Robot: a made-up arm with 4 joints. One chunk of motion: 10 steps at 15 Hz.
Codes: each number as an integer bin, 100 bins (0 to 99) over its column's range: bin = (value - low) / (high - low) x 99, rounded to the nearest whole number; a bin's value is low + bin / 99 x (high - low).
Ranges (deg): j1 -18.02..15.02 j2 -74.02..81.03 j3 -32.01..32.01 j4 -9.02..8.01
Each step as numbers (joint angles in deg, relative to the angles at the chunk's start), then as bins.
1 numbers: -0.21 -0.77 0.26 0.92
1 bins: 53 47 50 58
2 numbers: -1.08 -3.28 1.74 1.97
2 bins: 51 45 52 64
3 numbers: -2.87 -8.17 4.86 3.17
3 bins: 45 42 57 71
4 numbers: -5.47 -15.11 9.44 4.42
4 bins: 38 38 64 78
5 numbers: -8.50 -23.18 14.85 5.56
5 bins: 29 32 72 85
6 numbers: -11.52 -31.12 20.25 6.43
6 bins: 19 27 81 90
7 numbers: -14.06 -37.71 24.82 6.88
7 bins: 12 23 88 92
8 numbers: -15.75 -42.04 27.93 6.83
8 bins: 7 20 93 92
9 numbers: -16.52 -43.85 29.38 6.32
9 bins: 4 19 95 89
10 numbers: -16.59 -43.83 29.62 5.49
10 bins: 4 19 95 84
